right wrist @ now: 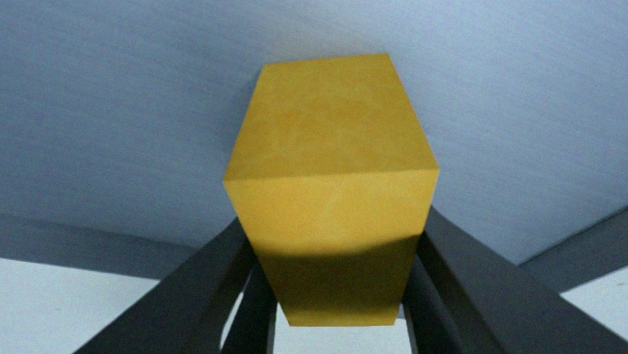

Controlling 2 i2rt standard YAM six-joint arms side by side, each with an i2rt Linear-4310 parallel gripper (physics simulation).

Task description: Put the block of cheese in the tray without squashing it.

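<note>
The block of cheese (330, 120), a yellow-orange box shape, stands out large in the middle of the right wrist view. My right gripper (333, 186) is shut on it, with a dark finger against each side. The cheese keeps straight edges and flat faces, with no dent showing. It is inside the outline of the blue-grey tray (75, 246), over the tray's floor, near a corner where two walls show. A soft shadow lies on the tray floor left of the block. I cannot tell whether its far end touches the floor. My left gripper does not show.
The tray's dark wall runs along the lower left and rises again at the lower right. A white table surface (60, 305) shows beyond the wall at the bottom.
</note>
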